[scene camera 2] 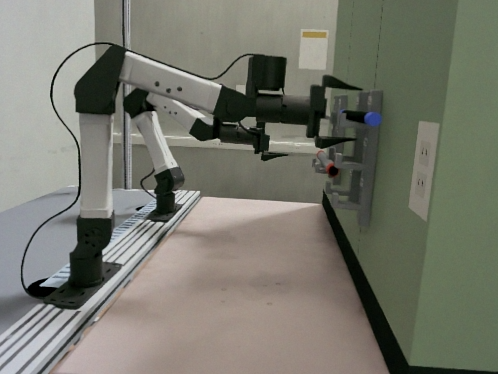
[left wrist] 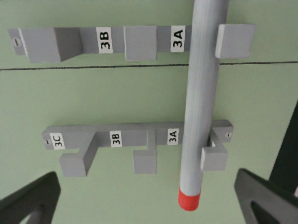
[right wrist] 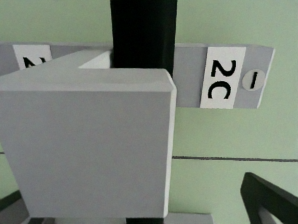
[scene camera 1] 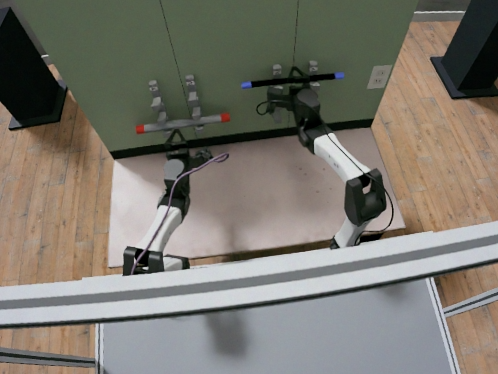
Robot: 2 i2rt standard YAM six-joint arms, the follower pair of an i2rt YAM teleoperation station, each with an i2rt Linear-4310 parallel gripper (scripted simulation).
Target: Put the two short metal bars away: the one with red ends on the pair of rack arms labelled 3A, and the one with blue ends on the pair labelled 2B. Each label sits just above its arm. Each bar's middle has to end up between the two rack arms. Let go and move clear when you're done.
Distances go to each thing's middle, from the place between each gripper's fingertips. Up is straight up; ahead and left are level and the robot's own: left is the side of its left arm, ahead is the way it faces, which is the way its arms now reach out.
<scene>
The outlet plate [scene camera 2: 427,131] is 40 mm ahead of my right hand, 320 mm to the right of it and 60 mm below it. Round my right hand: red-ended grey bar [scene camera 1: 225,117] 10 mm behind, 390 mm to the left, 150 mm below.
The red-ended grey bar lies 12 cm ahead of my left hand and 6 cm below it. From my left hand the other things lie so: outlet plate (72 cm to the right, 17 cm ahead, 3 cm above).
</scene>
